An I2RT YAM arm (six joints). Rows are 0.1 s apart.
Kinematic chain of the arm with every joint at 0, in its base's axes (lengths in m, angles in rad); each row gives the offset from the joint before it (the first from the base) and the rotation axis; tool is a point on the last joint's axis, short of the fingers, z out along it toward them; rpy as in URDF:
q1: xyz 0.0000 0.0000 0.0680 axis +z
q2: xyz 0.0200 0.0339 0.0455 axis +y
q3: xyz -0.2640 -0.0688 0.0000 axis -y
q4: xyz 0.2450 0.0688 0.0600 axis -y
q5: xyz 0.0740 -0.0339 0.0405 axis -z
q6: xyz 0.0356 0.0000 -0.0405 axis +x
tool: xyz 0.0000 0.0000 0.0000 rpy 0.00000 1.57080 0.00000
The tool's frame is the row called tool.
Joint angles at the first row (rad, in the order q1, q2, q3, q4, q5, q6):
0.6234 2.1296 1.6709 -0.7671 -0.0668 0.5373
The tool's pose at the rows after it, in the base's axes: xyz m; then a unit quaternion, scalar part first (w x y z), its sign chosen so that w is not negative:
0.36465 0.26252 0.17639 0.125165 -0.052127 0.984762 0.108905
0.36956 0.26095 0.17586 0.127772 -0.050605 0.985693 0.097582
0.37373 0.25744 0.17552 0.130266 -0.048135 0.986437 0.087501
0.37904 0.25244 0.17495 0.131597 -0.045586 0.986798 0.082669
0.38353 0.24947 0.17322 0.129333 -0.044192 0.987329 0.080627
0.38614 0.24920 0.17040 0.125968 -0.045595 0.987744 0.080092
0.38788 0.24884 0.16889 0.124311 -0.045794 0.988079 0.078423
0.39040 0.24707 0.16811 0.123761 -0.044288 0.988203 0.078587
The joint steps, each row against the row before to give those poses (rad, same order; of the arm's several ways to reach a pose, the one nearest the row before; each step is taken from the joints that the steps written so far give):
-0.0033 0.0324 0.0406 -0.0233 0.0183 -0.0149
-0.0076 0.0159 0.0247 -0.0170 0.0197 -0.0078
-0.0102 0.0087 0.0136 -0.0116 0.0170 -0.0080
-0.0152 0.0081 0.0112 -0.0061 0.0057 -0.0109
-0.0110 0.0125 0.0143 -0.0078 -0.0018 -0.0079
-0.0039 0.0134 0.0113 -0.0045 -0.0040 -0.0061
-0.0027 0.0084 0.0083 -0.0045 0.0004 -0.0031
-0.0063 0.0058 0.0067 -0.0017 -0.0022 -0.0030

